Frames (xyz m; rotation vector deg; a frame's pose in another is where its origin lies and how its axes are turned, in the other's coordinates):
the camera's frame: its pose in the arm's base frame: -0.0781 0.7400 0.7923 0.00 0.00 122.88
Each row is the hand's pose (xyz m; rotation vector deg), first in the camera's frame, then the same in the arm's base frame.
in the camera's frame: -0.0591 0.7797 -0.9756 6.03 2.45 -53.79
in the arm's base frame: -0.7008 0.2671 -0.1833 0.75 6.63 68.96
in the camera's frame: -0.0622 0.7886 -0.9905 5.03 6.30 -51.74
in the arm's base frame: -0.7066 0.2596 -0.1982 -3.23 7.66 70.94
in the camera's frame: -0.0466 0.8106 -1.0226 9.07 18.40 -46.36
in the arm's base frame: -0.7336 0.2608 -0.2303 -12.38 17.55 75.22
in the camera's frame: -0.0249 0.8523 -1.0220 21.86 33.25 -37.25
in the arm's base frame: -0.7804 0.2564 -0.2297 -20.11 37.63 80.56
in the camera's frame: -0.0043 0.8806 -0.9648 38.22 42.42 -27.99
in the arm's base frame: -0.8153 0.2583 -0.1725 -20.81 59.02 84.08
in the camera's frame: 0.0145 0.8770 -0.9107 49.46 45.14 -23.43
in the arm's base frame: -0.8225 0.2761 -0.1184 -17.69 71.90 84.31
